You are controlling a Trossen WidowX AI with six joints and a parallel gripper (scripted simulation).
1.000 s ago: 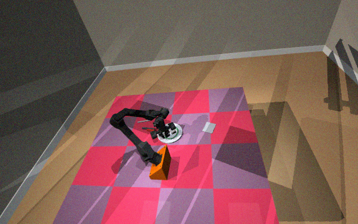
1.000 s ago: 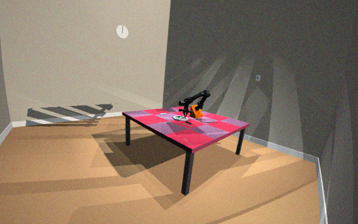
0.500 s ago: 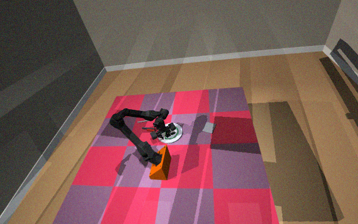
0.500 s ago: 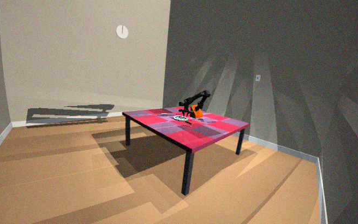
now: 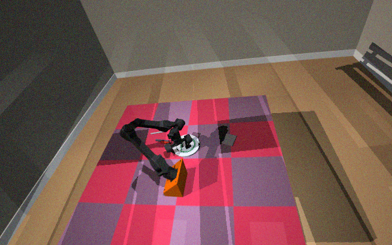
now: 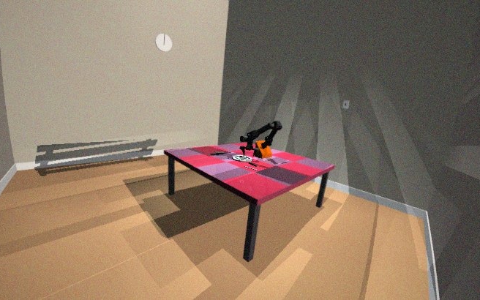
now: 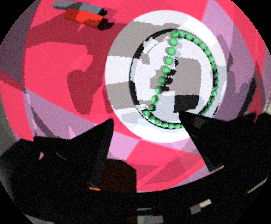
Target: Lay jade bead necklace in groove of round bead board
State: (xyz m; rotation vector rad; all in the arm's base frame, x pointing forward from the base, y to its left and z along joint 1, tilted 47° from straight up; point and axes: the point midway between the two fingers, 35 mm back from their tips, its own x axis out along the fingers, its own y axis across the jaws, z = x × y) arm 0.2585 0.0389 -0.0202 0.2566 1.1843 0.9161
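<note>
The round white bead board lies 6 cm ahead of my gripper tip, 3 cm to the right of it and 1 cm below it. From my gripper tip the other things lie so: red-handled tool 15 cm to the left, 11 cm ahead, 1 cm below; flat grey pad 34 cm to the right, 9 cm ahead, 2 cm below; thin white rod 22 cm to the left, 21 cm ahead, 2 cm below.
</note>
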